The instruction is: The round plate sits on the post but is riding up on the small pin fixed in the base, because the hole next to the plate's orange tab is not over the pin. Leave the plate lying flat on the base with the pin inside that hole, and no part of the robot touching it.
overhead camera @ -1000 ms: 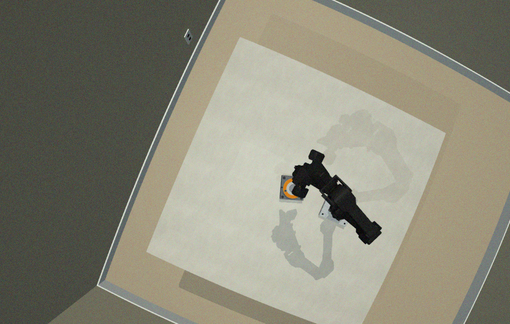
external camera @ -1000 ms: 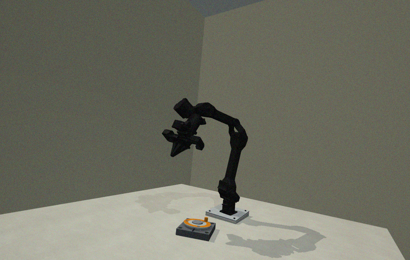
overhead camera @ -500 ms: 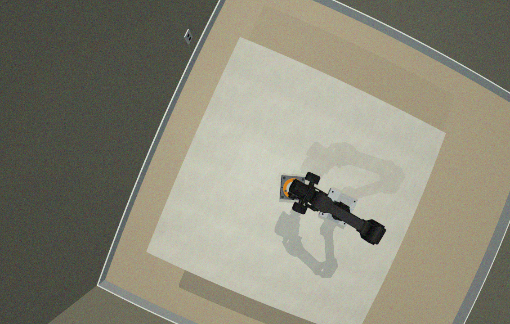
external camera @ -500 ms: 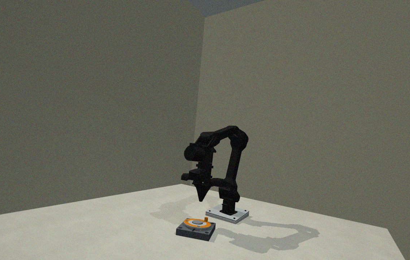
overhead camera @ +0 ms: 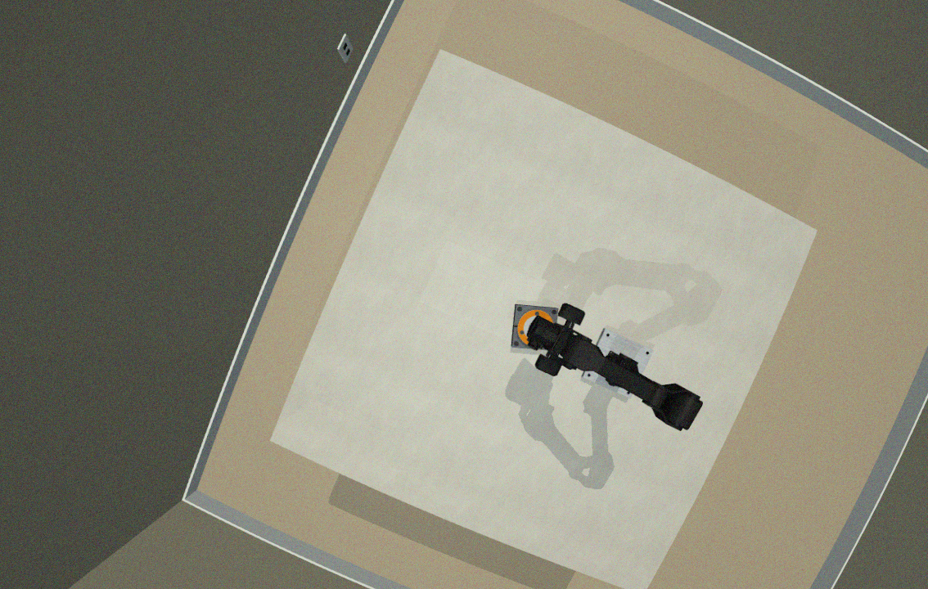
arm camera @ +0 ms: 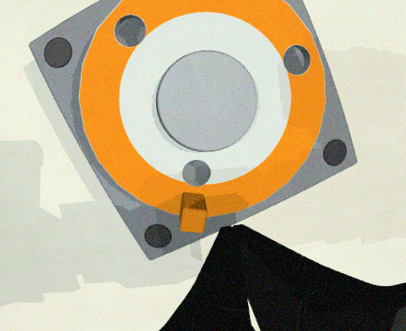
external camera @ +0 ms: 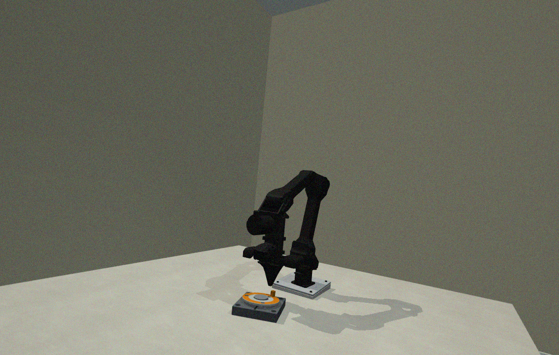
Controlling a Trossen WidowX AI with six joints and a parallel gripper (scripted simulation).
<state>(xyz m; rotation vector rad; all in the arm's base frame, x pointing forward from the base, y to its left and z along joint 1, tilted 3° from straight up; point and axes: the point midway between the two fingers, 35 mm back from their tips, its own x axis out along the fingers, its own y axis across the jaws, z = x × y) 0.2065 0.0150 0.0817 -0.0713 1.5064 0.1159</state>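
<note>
Right now the round plate is 3 cm ahead of my gripper tip, 1 cm to the left of it and 2 cm below it. Round my gripper tip: grey square base (5 cm ahead, 1 cm to the left, 3 cm below).
</note>
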